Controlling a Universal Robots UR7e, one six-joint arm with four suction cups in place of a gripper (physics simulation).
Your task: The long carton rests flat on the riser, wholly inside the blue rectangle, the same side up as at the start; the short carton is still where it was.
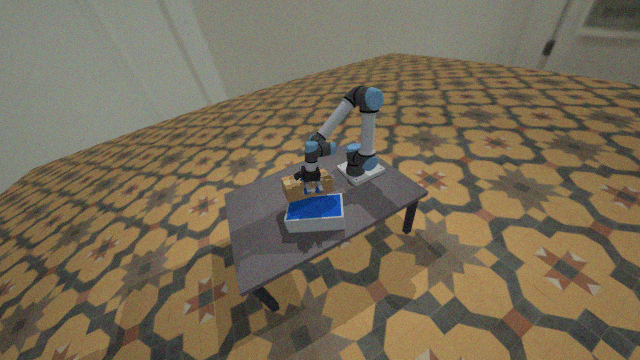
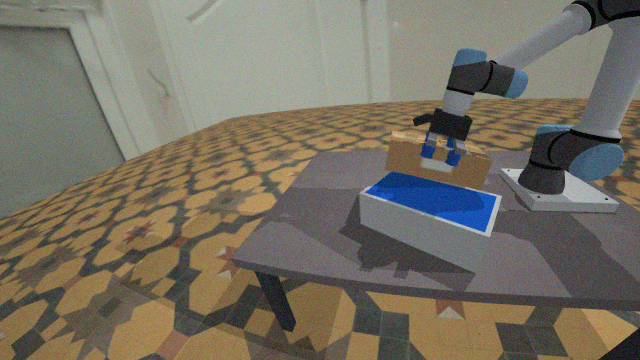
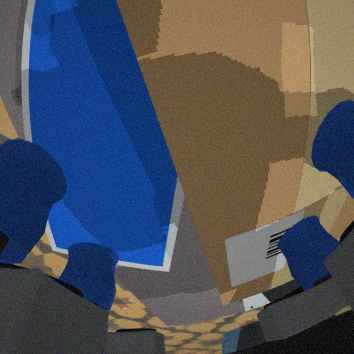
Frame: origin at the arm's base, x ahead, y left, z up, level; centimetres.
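Seen in the pictures: hand, tool point: (image 1: pixel 310 185) (image 2: pixel 439 153) (image 3: pixel 190 207); arm's base, link origin: (image 1: pixel 355 170) (image 2: pixel 539 185).
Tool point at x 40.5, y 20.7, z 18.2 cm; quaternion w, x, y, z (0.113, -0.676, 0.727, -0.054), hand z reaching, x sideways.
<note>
Offsets run from my tool point to a thing's middle. Level surfaces: height alone.
The long brown carton @[dx +1.1, dy -7.3, dz -4.4 cm] (image 1: pixel 293 191) (image 2: pixel 404 158) (image 3: pixel 218 140) hangs from my suction gripper (image 1: pixel 311 186) (image 2: pixel 441 153) (image 3: pixel 189 214), roughly level, with a grey barcode label on its side. Two cups sit on its top near one long edge; the other two hang free beside it. It floats just above the far edge of the white riser @[dx +2.0, dy +9.0, dz -15.5 cm] (image 1: pixel 315 225) (image 2: pixel 411 228), beside and partly over the blue rectangle @[dx +2.0, dy +9.0, dz -9.5 cm] (image 1: pixel 315 207) (image 2: pixel 433 200) (image 3: pixel 88 140), which lies bare. I cannot make out the short carton; the long carton and arm hide the table behind them.
The riser stands on a grey table @[dz -21.5 cm] (image 1: pixel 258 221) (image 2: pixel 318 214) with dark legs, over a patterned tile floor. The arm's base plate (image 1: pixel 361 175) is bolted at the table's far right corner.
</note>
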